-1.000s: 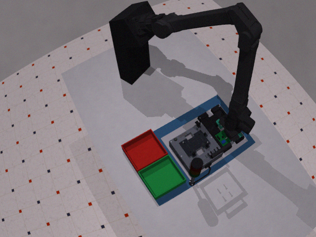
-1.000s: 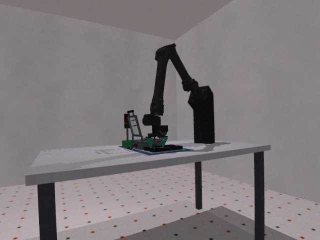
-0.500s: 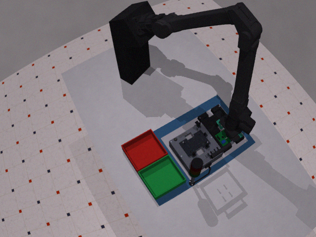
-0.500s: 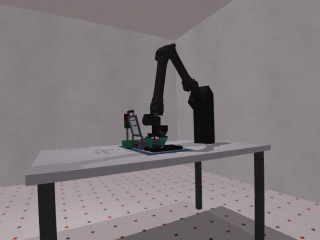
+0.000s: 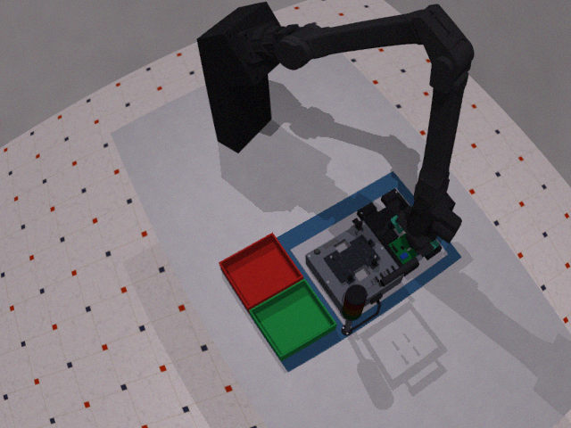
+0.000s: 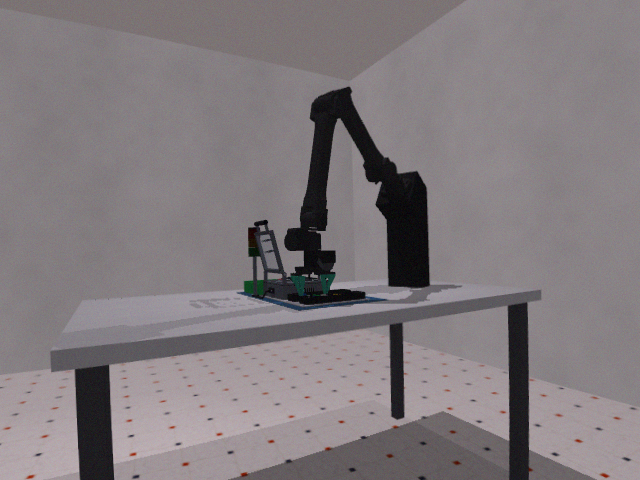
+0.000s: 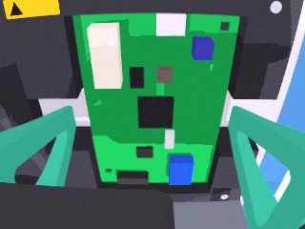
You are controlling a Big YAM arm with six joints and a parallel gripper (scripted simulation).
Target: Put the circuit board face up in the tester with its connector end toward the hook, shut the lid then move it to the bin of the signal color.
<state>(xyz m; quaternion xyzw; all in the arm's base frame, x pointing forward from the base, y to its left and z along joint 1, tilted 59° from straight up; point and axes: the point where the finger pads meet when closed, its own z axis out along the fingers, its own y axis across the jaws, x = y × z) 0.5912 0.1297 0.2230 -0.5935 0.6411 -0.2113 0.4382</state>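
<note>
The green circuit board lies right at my hand. Also, from my hand: latch hook: 130 mm to the right, 80 mm behind, 60 mm above; tester lid: 160 mm above, 150 mm to the right, 110 mm ahead; tester plate: 170 mm to the right, 50 mm above, 10 mm behind.
</note>
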